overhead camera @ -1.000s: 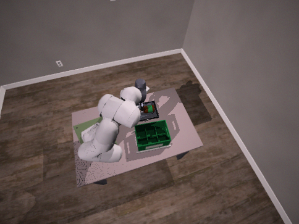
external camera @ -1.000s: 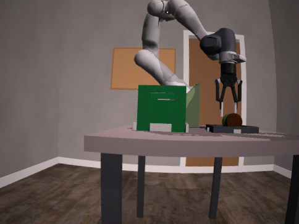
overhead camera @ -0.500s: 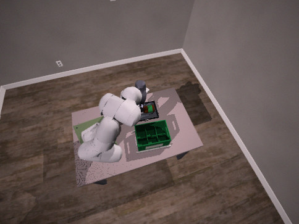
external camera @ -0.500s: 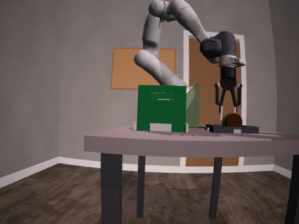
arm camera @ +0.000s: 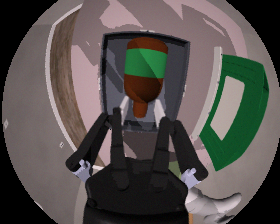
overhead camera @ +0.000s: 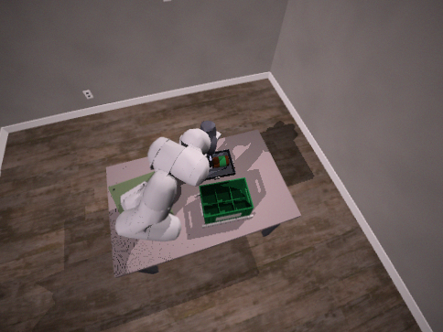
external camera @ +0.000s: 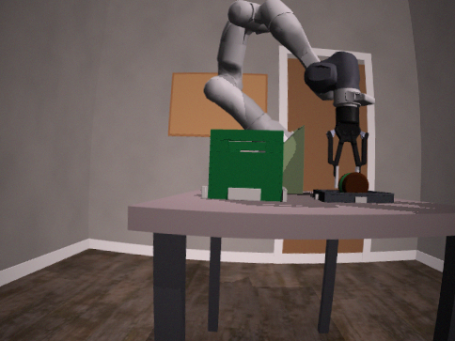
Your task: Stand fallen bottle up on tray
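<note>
My gripper is now 5 cm short of the bottle, 1 cm to the left of it and 2 cm above it. The rest, counted from my hand: tray (4 cm ahead, 1 cm to the right, 5 cm below); green crate (3 cm behind, 29 cm to the right, 2 cm above).
</note>
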